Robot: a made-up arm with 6 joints. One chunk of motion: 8 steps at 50 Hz.
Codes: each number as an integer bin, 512 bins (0 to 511) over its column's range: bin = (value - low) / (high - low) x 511, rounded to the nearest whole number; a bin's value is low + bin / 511 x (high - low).
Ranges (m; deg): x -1.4..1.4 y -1.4..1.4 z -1.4..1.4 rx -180..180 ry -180..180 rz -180..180
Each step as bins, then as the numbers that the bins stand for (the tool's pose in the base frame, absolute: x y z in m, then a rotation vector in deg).
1 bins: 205 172 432 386 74 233
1 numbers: -0.2767 -0.4575 0.9671 91.94 -127.87 -15.85
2 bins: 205 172 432 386 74 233
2 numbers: -0.2767 -0.4575 0.9671 91.94 -127.87 -15.85
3 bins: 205 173 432 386 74 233
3 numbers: -0.2767 -0.4521 0.9671 91.94 -127.87 -15.85
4 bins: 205 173 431 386 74 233
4 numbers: -0.2767 -0.4521 0.9616 91.94 -127.87 -15.85
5 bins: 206 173 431 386 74 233
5 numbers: -0.2712 -0.4521 0.9616 91.94 -127.87 -15.85
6 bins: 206 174 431 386 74 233
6 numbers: -0.2712 -0.4466 0.9616 91.94 -127.87 -15.85
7 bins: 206 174 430 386 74 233
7 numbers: -0.2712 -0.4466 0.9562 91.94 -127.87 -15.85
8 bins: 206 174 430 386 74 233
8 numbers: -0.2712 -0.4466 0.9562 91.94 -127.87 -15.85
